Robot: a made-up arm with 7 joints.
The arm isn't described. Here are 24 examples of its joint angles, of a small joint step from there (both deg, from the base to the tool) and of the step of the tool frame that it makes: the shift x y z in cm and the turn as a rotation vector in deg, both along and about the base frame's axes.
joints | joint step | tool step
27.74 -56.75 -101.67 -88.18 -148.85 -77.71 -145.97 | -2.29 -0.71 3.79 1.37 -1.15 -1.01 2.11 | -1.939 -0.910 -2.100 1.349 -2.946 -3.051
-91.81 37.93 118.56 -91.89 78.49 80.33 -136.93 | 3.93 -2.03 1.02 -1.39 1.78 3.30 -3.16 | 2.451 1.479 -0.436 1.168 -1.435 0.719
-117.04 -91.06 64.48 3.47 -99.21 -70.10 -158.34 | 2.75 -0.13 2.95 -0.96 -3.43 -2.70 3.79 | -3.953 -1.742 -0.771 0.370 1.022 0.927
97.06 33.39 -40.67 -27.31 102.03 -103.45 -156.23 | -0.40 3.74 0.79 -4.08 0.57 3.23 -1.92 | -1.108 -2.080 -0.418 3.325 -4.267 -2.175
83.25 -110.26 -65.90 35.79 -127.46 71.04 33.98 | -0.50 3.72 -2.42 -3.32 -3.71 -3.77 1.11 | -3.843 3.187 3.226 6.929 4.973 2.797
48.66 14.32 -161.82 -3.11 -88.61 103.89 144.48 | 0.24 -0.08 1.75 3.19 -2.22 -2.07 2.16 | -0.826 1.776 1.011 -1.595 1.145 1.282
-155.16 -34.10 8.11 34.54 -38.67 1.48 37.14 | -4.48 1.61 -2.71 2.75 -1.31 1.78 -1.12 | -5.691 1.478 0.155 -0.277 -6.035 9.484
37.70 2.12 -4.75 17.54 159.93 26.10 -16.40 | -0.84 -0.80 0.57 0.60 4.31 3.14 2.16 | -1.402 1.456 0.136 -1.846 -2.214 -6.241
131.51 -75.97 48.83 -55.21 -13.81 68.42 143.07 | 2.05 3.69 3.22 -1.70 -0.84 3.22 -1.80 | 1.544 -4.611 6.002 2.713 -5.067 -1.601
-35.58 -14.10 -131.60 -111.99 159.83 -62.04 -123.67 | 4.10 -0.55 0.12 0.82 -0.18 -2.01 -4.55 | -2.495 -3.041 0.856 1.987 -5.512 -2.442
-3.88 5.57 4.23 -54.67 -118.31 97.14 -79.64 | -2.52 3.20 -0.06 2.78 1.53 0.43 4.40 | 4.035 -0.962 3.571 1.573 1.936 3.101
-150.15 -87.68 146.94 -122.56 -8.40 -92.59 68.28 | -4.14 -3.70 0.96 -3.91 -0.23 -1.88 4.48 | 1.609 0.941 -2.216 1.273 -3.226 4.008
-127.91 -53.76 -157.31 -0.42 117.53 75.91 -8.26 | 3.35 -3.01 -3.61 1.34 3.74 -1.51 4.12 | -1.293 -4.460 -3.886 6.717 4.328 -6.125
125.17 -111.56 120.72 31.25 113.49 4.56 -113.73 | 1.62 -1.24 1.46 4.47 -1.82 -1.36 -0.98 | -2.839 -2.328 -2.564 -1.673 4.872 1.449
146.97 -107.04 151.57 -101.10 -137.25 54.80 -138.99 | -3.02 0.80 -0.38 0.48 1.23 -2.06 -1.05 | 0.626 1.491 0.477 0.264 2.199 3.451
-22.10 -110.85 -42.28 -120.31 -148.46 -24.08 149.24 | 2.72 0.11 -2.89 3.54 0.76 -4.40 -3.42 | -4.910 -4.703 -0.014 -2.725 1.313 -11.198
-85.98 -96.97 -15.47 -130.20 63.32 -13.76 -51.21 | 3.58 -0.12 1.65 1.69 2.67 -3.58 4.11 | -1.501 -1.604 -1.233 -0.928 -1.168 3.184
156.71 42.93 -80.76 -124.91 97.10 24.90 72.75 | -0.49 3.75 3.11 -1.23 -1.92 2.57 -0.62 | 1.289 -0.045 0.539 0.897 0.396 -2.047
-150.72 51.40 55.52 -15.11 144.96 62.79 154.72 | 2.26 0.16 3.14 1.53 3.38 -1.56 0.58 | -1.925 2.621 -1.260 2.301 -3.024 -8.739
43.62 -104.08 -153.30 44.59 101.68 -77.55 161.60 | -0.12 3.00 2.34 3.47 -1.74 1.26 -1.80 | 0.734 2.258 1.739 2.035 -2.144 -3.981
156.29 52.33 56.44 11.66 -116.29 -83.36 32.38 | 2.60 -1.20 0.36 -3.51 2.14 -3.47 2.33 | 3.009 1.348 2.727 0.639 3.069 -5.265
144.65 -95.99 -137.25 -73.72 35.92 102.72 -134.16 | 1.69 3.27 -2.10 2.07 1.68 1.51 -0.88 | 2.109 -3.860 3.395 3.828 -0.663 -5.450
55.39 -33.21 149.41 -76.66 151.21 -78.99 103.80 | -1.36 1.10 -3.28 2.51 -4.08 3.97 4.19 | 1.270 0.786 0.797 4.246 3.429 4.277
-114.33 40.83 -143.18 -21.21 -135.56 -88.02 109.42 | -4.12 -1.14 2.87 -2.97 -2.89 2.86 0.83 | -1.641 -0.636 0.566 -1.735 2.931 -0.375
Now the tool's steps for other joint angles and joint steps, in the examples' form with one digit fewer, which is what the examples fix.
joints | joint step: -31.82 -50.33 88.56 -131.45 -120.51 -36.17 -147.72 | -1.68 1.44 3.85 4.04 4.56 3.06 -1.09
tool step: -1.95 1.39 3.75 4.84 -0.38 1.02
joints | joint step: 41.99 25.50 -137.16 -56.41 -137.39 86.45 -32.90 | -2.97 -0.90 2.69 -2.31 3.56 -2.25 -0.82
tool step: -0.50 0.33 0.65 -1.81 3.67 0.61
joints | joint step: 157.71 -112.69 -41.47 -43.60 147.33 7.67 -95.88 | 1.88 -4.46 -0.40 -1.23 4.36 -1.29 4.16
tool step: -3.49 -2.63 -4.50 -3.46 -0.80 4.40
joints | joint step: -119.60 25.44 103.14 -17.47 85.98 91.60 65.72 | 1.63 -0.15 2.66 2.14 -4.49 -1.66 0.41
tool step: 1.65 1.64 1.11 -3.36 1.83 -1.86
